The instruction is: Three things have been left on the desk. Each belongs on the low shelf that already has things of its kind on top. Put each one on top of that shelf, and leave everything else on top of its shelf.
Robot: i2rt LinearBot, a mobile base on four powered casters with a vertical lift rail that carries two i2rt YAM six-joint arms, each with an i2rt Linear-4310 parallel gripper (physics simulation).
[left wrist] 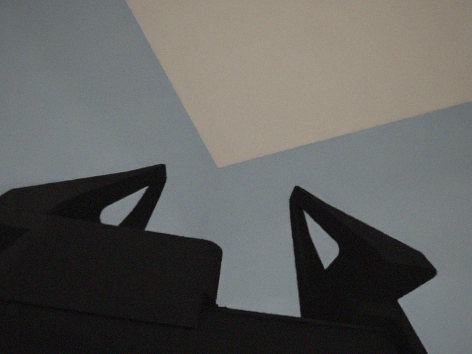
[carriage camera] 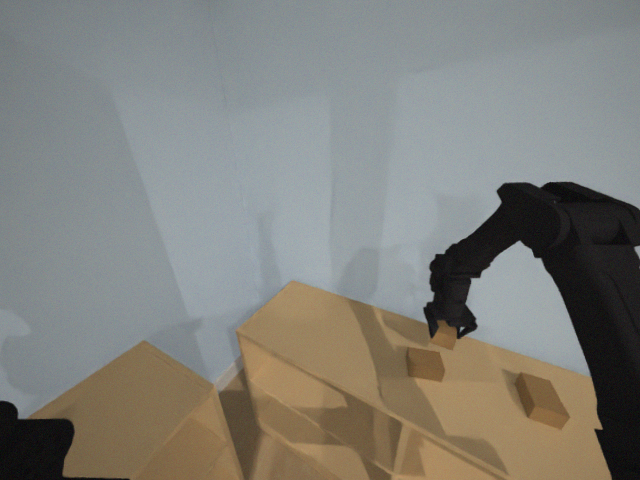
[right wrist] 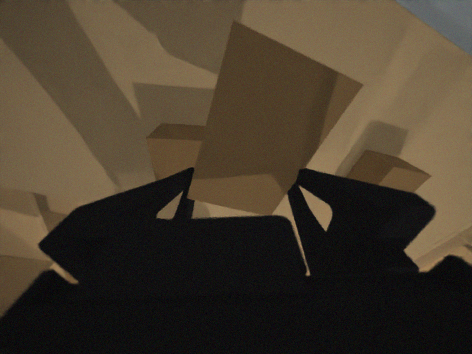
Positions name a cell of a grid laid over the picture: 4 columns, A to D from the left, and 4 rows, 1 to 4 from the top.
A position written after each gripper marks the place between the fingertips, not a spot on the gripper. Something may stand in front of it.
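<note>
A brown box (right wrist: C2) is part of the scene, together with the left gripper (left wrist: B3) and the right gripper (carriage camera: C3). The right wrist view also shows the right gripper (right wrist: C2).
</note>
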